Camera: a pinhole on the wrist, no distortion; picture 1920 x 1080 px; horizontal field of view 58.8 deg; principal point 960.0 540.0 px. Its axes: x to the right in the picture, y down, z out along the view. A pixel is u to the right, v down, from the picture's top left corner.
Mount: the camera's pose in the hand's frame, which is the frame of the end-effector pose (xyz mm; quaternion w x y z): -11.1 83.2 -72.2 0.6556 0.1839 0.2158 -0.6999
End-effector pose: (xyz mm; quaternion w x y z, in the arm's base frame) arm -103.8 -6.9 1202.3 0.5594 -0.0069 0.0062 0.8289
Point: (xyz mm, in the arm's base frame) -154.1 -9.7 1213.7
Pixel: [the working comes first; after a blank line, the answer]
In the camera's frame: -17.5 23.6 90.3

629.7 985.5
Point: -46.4 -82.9 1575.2
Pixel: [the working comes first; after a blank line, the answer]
In the camera's frame: -143.5 -109.4 428.0

388.9 104.6
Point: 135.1 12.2 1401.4
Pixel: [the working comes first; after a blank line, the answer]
In the camera's frame: 119.5 -65.8 394.5

1476.1 255.9
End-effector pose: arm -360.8 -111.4 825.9 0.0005 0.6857 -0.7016 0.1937
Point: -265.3 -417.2 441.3
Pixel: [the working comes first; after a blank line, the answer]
In the camera's frame: -248.9 167.0 491.2

outside the picture
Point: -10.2 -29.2 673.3
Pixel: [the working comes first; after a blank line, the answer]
In the camera's frame: 175.0 -128.4 441.6

1635.3 44.5
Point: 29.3 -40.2 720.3
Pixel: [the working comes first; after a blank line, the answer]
In the camera's frame: 232.2 -103.5 444.4

1850.0 143.1
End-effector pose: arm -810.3 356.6 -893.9 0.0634 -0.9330 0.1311 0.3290
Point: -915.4 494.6 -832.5
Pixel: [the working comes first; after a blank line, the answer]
In the camera's frame: 104.3 -132.1 195.3

outside the picture
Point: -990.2 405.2 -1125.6
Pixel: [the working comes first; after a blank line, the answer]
In the camera's frame: -141.1 -6.6 348.7

270.5 507.7
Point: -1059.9 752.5 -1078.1
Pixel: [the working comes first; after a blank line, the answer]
In the camera's frame: 92.4 -148.6 579.1

1231.7 102.9
